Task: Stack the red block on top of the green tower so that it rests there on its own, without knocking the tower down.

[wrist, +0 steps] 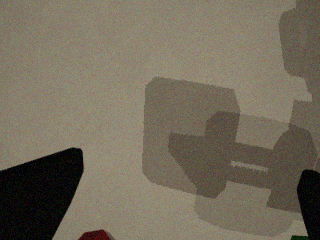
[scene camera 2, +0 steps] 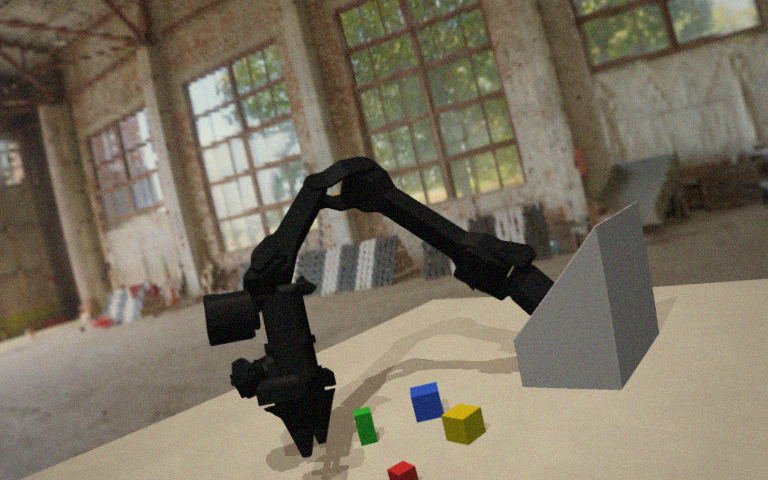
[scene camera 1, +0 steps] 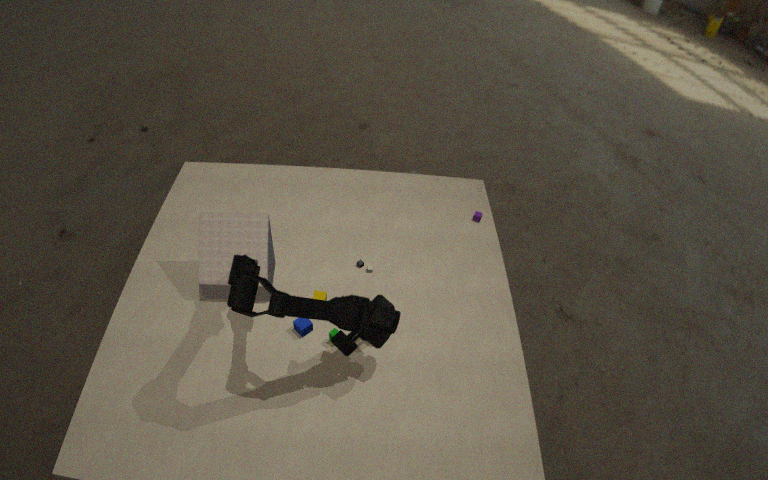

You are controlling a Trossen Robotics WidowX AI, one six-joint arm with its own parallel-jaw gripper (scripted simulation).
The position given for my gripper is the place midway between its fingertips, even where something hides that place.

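Nothing is held in my gripper (scene camera 2: pixel 315 449), and it is open; I also find my gripper (scene camera 1: pixel 367 334) in that other scene view, and in the wrist view I see my gripper (wrist: pixel 195 172) too. There is a blue block (scene camera 2: pixel 425 398), and there is a yellow block (scene camera 2: pixel 463 424). In the wrist view the blue block is out of frame, and the yellow block is out of frame in the wrist view as well.
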